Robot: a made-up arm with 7 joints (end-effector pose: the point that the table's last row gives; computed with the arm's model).
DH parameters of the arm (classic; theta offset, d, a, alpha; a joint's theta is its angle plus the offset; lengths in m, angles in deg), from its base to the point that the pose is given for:
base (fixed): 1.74 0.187 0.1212 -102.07
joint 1: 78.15 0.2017 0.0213 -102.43
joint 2: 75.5 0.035 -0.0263 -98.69
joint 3: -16.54 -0.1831 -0.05 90
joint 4: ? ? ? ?
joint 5: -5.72 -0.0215 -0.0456 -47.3
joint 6: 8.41 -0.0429 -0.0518 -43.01
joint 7: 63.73 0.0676 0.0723 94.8
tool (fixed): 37.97 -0.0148 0 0
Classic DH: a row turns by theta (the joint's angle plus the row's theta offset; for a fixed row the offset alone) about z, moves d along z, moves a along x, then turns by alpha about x.
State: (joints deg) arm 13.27 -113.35 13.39 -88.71 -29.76 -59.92 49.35
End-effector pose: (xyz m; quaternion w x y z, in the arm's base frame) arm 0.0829 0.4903 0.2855 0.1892 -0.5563 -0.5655 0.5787
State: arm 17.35 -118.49 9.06 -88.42 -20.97 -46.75 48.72
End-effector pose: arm 0.1258 0.4693 0.3330 0.3141 -0.5905 -0.5735 0.4730
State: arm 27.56 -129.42 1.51 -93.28 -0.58 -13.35 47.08
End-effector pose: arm 0.2263 0.3470 0.4125 0.6133 -0.6251 -0.4611 0.1433
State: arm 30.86 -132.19 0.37 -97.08 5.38 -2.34 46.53
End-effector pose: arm 0.2462 0.2914 0.4175 0.6896 -0.6194 -0.3747 0.0207
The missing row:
joint 4: 90 -0.042 0.04 -90
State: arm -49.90 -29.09 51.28 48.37 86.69 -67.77 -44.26
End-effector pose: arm 0.1204 0.3301 0.0487 0.1110 -0.6084 -0.7858 -0.0048
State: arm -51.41 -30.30 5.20 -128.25 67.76 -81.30 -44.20
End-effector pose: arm 0.2443 0.3821 -0.0201 0.7681 0.5454 -0.3252 -0.0822
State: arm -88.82 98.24 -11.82 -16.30 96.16 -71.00 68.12
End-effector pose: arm 0.1356 -0.0663 0.1656 0.4534 0.1111 -0.5995 -0.6502
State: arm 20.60 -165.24 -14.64 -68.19 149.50 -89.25 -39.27
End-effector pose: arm 0.1465 0.2420 0.3373 0.1798 0.9595 -0.0086 -0.2169
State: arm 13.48 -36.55 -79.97 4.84 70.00 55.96 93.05
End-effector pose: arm 0.1056 0.4144 0.0751 0.6859 -0.3508 -0.3819 0.5105
